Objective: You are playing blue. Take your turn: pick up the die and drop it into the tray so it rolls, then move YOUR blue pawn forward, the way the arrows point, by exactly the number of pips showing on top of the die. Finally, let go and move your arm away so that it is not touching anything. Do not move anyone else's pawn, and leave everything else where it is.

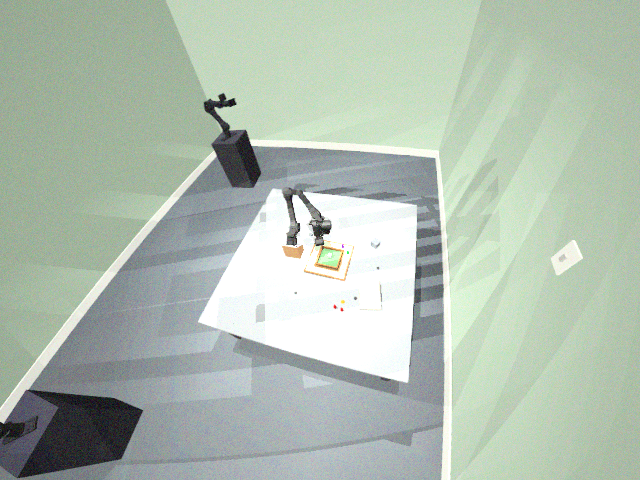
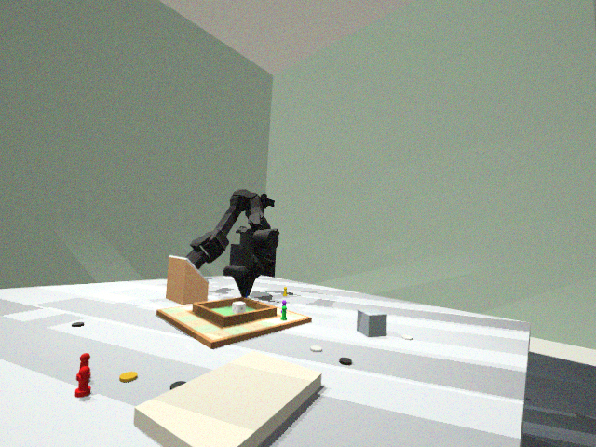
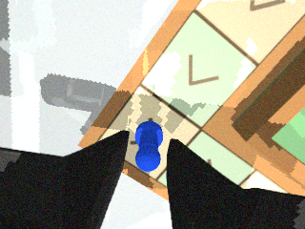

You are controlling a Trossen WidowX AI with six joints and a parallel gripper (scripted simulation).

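Now: gripper tip right at the blue pawn. The rest, counted from my gripper tip: white die: 110 mm to the right, 100 mm ahead; then yellow pawn: 210 mm to the left, 10 mm below, 10 mm behind; then purple pawn: 180 mm ahead, 20 mm to the right.
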